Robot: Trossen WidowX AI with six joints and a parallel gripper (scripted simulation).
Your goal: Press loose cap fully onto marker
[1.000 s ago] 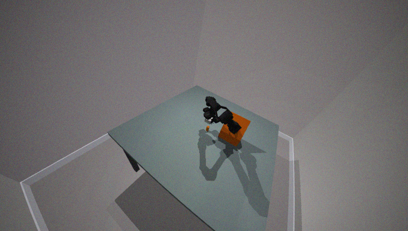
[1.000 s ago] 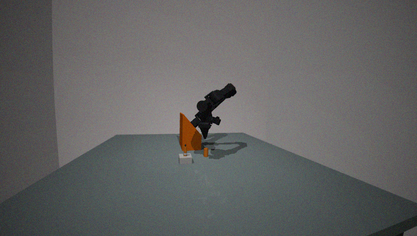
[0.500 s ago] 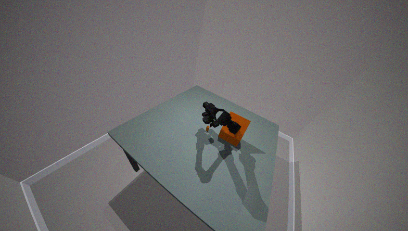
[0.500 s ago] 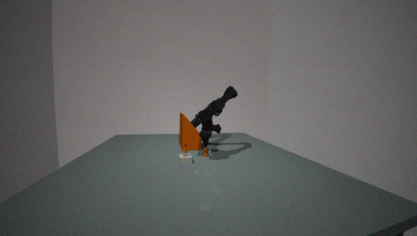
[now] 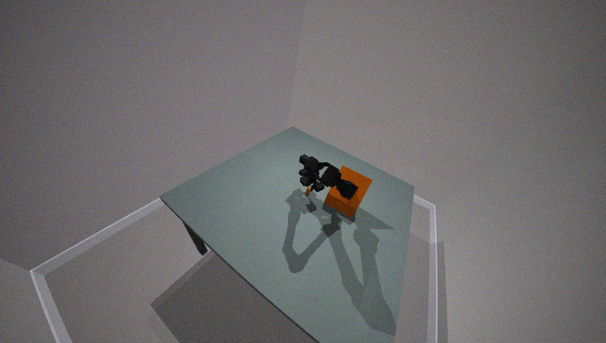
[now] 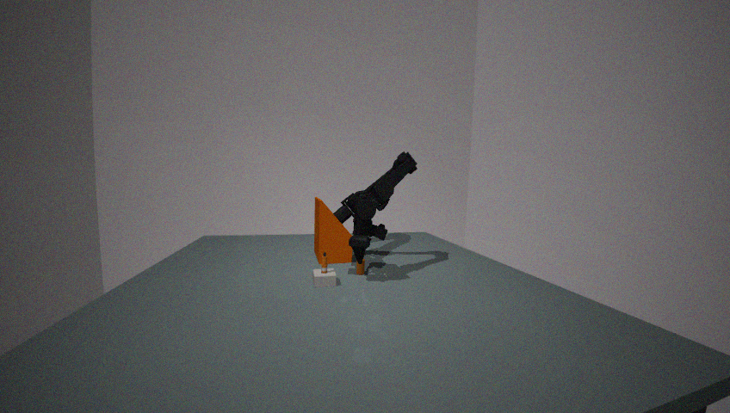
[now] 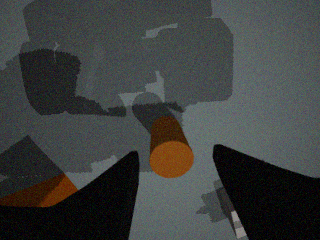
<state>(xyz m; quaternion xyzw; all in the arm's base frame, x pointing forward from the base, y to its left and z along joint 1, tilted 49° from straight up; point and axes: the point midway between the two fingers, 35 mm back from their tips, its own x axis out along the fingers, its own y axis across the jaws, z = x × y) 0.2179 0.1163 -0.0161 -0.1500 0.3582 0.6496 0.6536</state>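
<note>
The orange cap lies 2 cm below my gripper tip. Also, from my gripper tip: holder block (12 cm to the right, 6 cm ahead, 3 cm below).
</note>
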